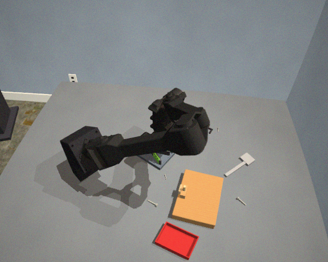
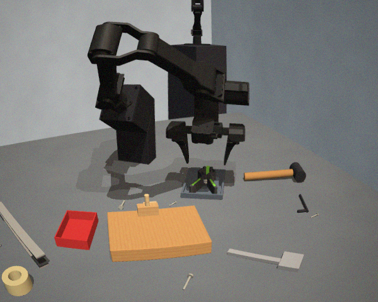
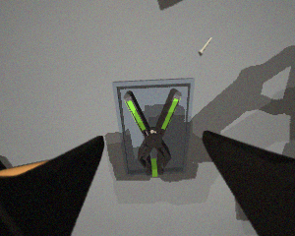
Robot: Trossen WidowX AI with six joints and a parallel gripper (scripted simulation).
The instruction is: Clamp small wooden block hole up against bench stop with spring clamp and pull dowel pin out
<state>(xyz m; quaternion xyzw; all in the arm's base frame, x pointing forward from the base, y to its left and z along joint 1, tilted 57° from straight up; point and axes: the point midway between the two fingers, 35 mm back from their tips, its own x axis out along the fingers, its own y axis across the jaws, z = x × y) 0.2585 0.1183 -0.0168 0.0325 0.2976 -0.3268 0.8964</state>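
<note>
The grey-blue tray is 10 cm below my hand, 3 cm behind it and 2 cm to the left of it. From my hand the other things lie so: wooden block 21 cm to the right, 7 cm below, 4 cm ahead; dowel pin 21 cm to the right, 6 cm below, 4 cm ahead; wooden board 23 cm to the right, 10 cm below, 9 cm ahead.
</note>
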